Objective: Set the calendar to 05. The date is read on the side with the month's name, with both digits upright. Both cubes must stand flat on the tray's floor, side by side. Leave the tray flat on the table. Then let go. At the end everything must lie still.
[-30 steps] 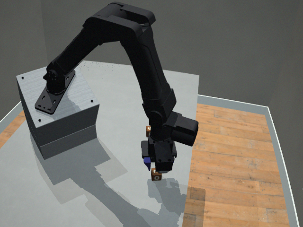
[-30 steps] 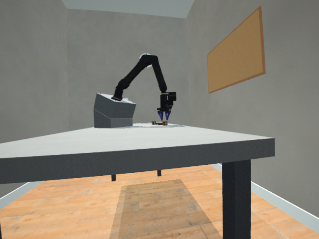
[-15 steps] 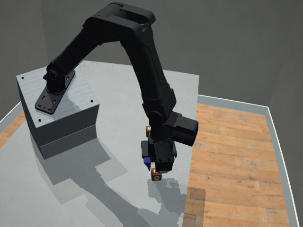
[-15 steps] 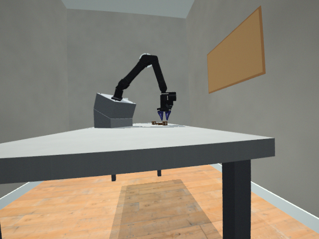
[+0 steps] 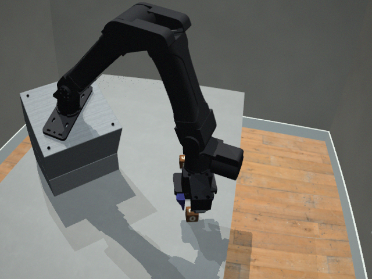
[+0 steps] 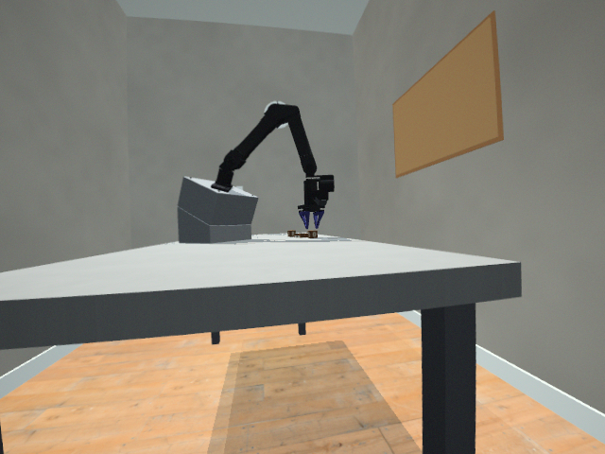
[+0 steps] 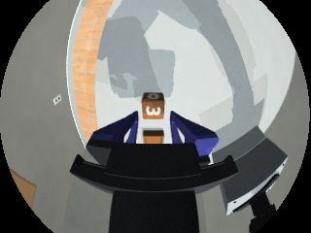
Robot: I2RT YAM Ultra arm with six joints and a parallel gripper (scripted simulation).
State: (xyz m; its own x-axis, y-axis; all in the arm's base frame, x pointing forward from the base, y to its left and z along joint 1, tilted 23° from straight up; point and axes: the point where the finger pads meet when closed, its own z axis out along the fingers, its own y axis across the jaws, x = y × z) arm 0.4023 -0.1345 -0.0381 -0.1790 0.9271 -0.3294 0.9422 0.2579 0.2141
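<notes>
Right now my hand is 30 mm above the brown wooden cube. Round my hand: brown tray (20 mm behind, 110 mm to the left, 40 mm below).
</notes>
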